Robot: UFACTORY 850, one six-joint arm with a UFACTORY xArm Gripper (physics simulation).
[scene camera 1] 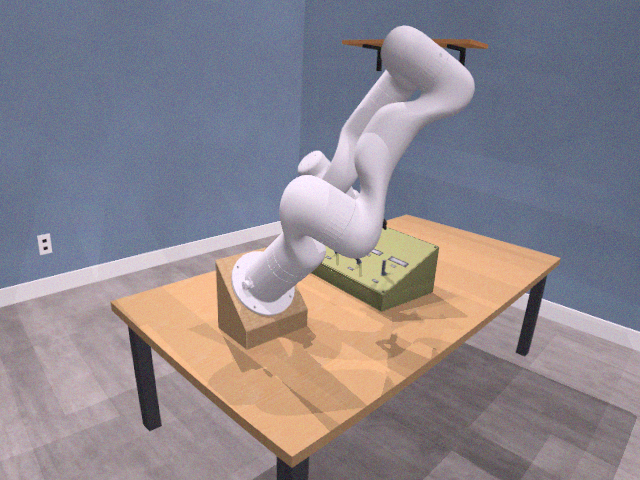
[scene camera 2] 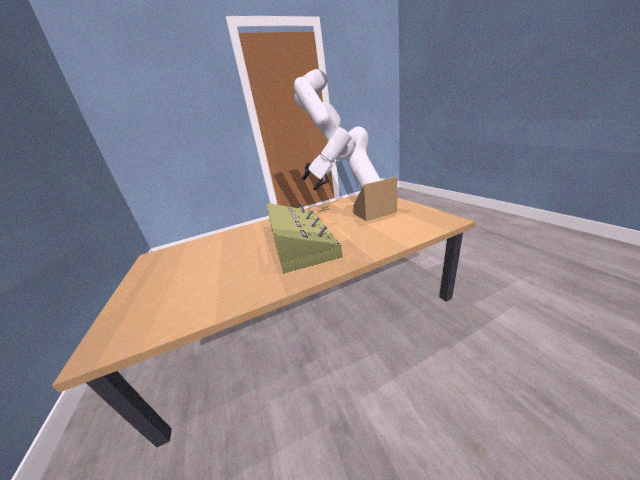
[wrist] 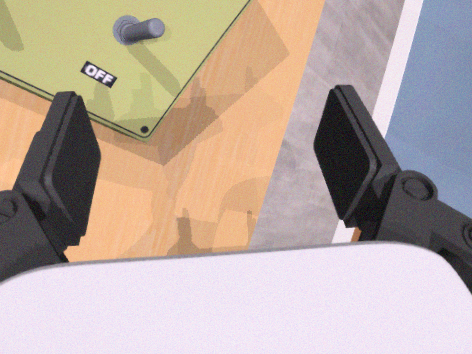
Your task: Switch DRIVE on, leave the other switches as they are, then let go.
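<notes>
The green switch panel (scene camera 1: 410, 246) (scene camera 2: 305, 253) (wrist: 45, 55) lies on the table. Its end lever (scene camera 1: 384, 267) (wrist: 142, 30), the DRIVE switch, points up in scene camera 1, while two neighbouring levers (scene camera 1: 360, 268) (scene camera 1: 337, 258) point down towards the panel's low edge. In the wrist view the end lever leans away from the OFF label (wrist: 99, 74), to the ON side; its DRIVE label does not show there. My gripper (scene camera 2: 311, 183) (wrist: 209, 118) is open and empty, raised above the panel's corner, apart from every lever. The arm mostly hides it in scene camera 1.
The wooden table (scene camera 1: 506, 258) (scene camera 2: 180, 289) carries the panel and my wedge-shaped base block (scene camera 1: 273, 330) (scene camera 2: 379, 198). A wall shelf (scene camera 1: 356, 42) is behind the raised arm in scene camera 1. A brown door (scene camera 2: 279, 103) stands behind the arm in scene camera 2.
</notes>
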